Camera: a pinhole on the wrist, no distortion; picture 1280 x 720 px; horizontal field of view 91.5 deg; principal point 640.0 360.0 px. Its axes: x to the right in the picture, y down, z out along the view. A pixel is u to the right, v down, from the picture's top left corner.
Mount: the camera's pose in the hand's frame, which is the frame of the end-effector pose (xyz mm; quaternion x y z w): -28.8 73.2 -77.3 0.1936 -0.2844 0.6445 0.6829
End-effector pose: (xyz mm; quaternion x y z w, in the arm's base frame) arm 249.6 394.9 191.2 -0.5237 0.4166 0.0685 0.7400
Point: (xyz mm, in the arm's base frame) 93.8 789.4 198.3
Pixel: outside the picture
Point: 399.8 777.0 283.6
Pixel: 1048.2 376.4
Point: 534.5 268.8 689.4
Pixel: 213.0 370.0
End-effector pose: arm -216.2 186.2 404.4 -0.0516 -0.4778 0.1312 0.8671
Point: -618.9 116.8 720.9
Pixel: 961.3 200.3
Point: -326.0 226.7 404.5
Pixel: 1067.1 346.9
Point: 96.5 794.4 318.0
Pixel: behind the camera
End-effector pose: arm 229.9 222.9 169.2 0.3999 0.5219 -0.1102 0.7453
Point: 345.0 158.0 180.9
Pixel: 985.4 89.9
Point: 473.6 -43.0 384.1
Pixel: 1131.0 478.8
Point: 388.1 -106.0 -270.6
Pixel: outside the picture
